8 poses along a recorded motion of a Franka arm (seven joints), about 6.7 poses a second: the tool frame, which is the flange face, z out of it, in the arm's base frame.
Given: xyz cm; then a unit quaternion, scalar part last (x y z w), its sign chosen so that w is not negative.
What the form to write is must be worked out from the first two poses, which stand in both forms.
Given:
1: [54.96 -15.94 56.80 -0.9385 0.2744 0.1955 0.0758]
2: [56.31 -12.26 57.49 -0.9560 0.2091 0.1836 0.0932]
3: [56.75 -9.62 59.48 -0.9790 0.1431 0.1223 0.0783]
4: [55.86 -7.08 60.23 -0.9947 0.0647 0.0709 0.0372]
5: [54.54 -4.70 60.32 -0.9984 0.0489 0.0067 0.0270]
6: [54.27 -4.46 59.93 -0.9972 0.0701 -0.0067 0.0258]
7: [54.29 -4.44 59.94 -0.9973 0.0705 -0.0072 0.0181]
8: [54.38 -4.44 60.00 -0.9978 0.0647 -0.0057 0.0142]
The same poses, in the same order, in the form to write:
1: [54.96 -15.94 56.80 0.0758 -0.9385 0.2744 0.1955]
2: [56.31 -12.26 57.49 0.0932 -0.9560 0.2091 0.1836]
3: [56.75 -9.62 59.48 0.0783 -0.9790 0.1431 0.1223]
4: [55.86 -7.08 60.23 0.0372 -0.9947 0.0647 0.0709]
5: [54.54 -4.70 60.32 0.0270 -0.9984 0.0489 0.0067]
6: [54.27 -4.46 59.93 0.0258 -0.9972 0.0701 -0.0067]
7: [54.29 -4.44 59.94 0.0181 -0.9973 0.0705 -0.0072]
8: [54.38 -4.44 60.00 0.0142 -0.9978 0.0647 -0.0057]
